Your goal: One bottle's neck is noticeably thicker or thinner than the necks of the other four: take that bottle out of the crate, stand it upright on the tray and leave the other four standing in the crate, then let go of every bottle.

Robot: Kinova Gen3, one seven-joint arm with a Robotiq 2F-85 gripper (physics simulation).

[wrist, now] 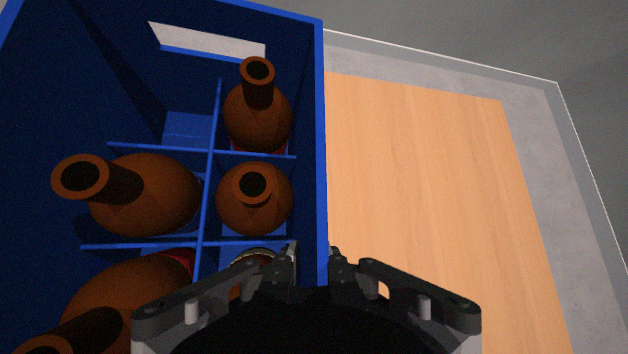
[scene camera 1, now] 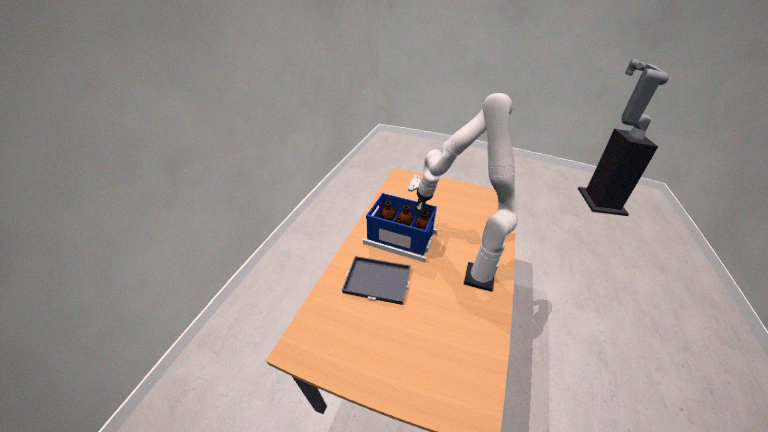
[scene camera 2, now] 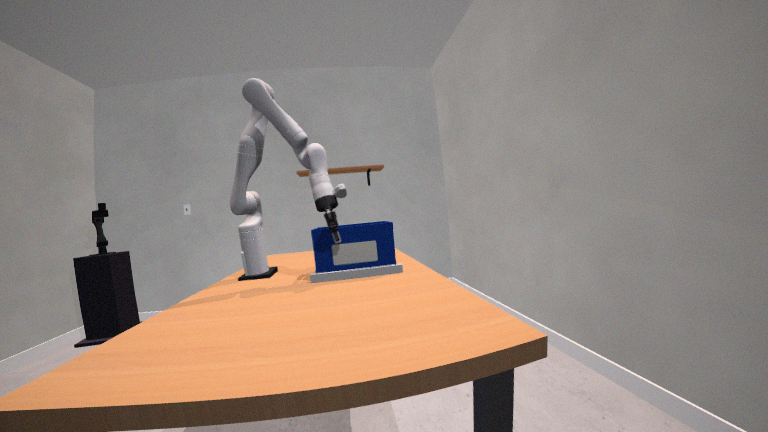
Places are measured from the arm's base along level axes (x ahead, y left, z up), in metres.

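Where they show: gripper, between the fingertips: [scene camera 1: 418,210] [scene camera 2: 338,243]; arm's base, origin of its link: [scene camera 1: 480,274] [scene camera 2: 257,272].
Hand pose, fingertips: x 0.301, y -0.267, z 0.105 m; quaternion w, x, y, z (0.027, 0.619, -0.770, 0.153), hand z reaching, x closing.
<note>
Each offset is from my fingertips to the top centre of the thing. "*": to the spot under its first point. Level surfaces: height alone.
The blue crate {dy +0.079, dx +0.071, dz +0.053 m} [scene camera 1: 373,232] [scene camera 2: 385,241] [wrist: 320,125] holds five brown bottles in its compartments. In the wrist view they are the far right bottle {dy +0.016, dx +0.145, dz +0.041 m} [wrist: 257,122], the middle right bottle {dy +0.034, dx +0.059, dz +0.041 m} [wrist: 255,215], the middle left bottle {dy +0.123, dx +0.081, dz +0.041 m} [wrist: 150,200], the near left bottle {* dy +0.134, dx +0.016, dz +0.000 m} [wrist: 115,285] and the near right bottle {dy +0.054, dx -0.031, dz +0.041 m} [wrist: 257,257], whose neck is hidden by the gripper. I cannot tell which neck differs. My gripper [scene camera 1: 419,206] [scene camera 2: 336,241] [wrist: 309,251] is nearly shut with a small gap, no bottle between its fingers, over the crate's near right side beside that bottle. The dark tray {* dy +0.347, dx +0.150, dz -0.117 m} [scene camera 1: 375,279] holds no bottle.
The far left compartment {* dy +0.110, dx +0.183, dz -0.114 m} [wrist: 187,131] is empty. Light strips [scene camera 1: 394,250] [scene camera 2: 357,272] border the crate's base. The wooden table {dz -0.122 m} [scene camera 1: 375,349] [scene camera 2: 322,343] [wrist: 415,200] carries the arm's base [scene camera 1: 479,276] [scene camera 2: 257,274]. A second arm stands on a dark pedestal [scene camera 1: 620,171] [scene camera 2: 107,295].
</note>
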